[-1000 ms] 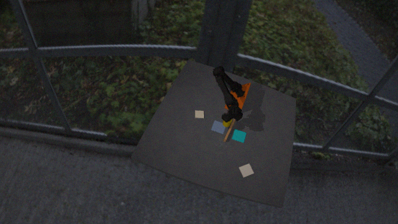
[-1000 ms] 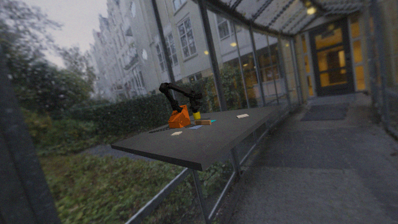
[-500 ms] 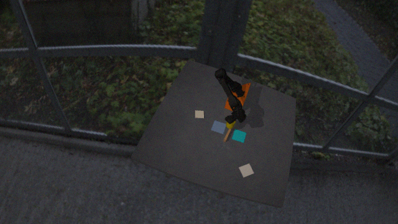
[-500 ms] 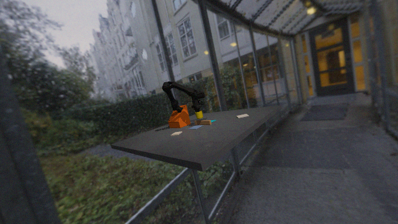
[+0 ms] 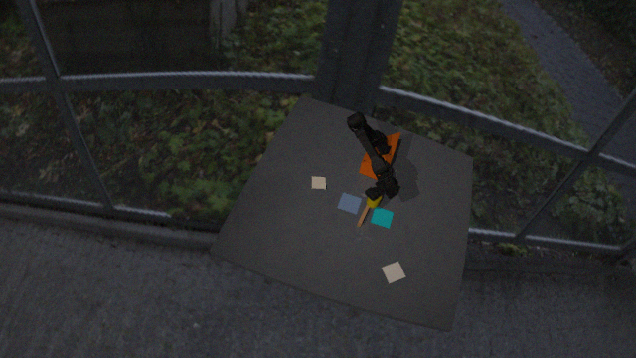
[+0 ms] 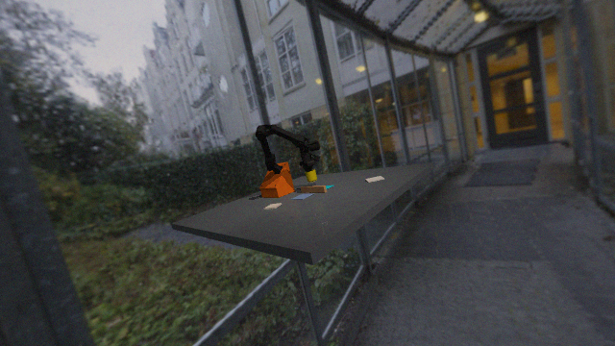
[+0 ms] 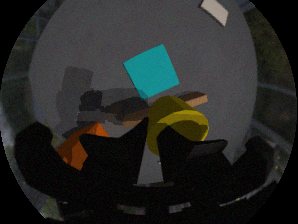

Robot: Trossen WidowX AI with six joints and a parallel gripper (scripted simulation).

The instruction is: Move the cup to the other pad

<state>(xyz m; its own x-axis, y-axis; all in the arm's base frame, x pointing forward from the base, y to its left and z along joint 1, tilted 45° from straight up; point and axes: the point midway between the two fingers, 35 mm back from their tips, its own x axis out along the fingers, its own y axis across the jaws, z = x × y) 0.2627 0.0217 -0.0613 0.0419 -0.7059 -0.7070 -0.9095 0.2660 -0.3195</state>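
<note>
Right now the teal pad is 30 mm ahead of my gripper tip, 70 mm to the left of it and 110 mm below it. The rest, counted from my gripper tip: yellow cup: 20 mm ahead, 10 mm to the right; then grey-blue pad: 30 mm ahead, 130 mm to the right, 110 mm below; then wooden bar: 30 mm ahead, 30 mm to the right, 90 mm below.
</note>
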